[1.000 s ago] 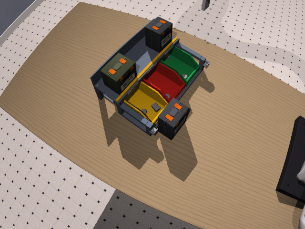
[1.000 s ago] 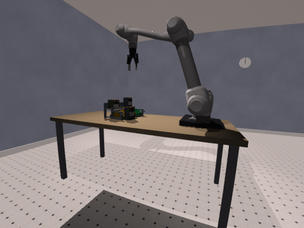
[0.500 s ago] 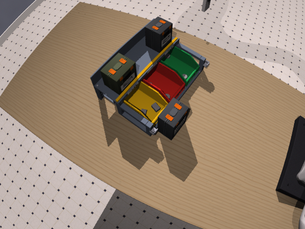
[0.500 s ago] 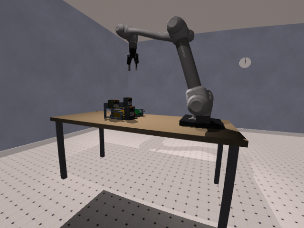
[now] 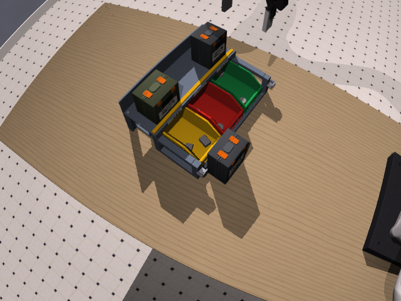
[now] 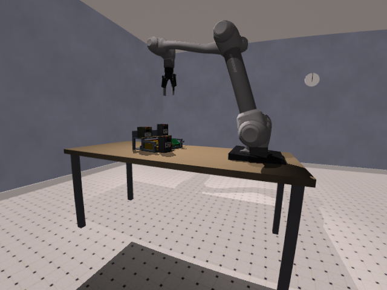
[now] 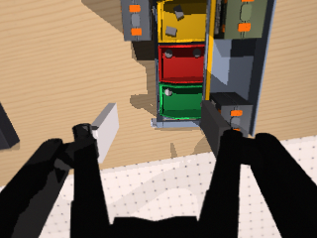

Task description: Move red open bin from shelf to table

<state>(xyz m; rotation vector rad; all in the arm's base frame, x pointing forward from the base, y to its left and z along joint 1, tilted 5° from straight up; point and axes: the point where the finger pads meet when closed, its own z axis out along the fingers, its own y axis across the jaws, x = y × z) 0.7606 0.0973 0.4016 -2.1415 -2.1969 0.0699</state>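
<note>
The red open bin is 80 mm ahead of my hand and 460 mm below it. Round my hand: green bin: 80 mm ahead, 110 mm to the right, 460 mm below; yellow bin: 80 mm ahead, 110 mm to the left, 460 mm below.
</note>
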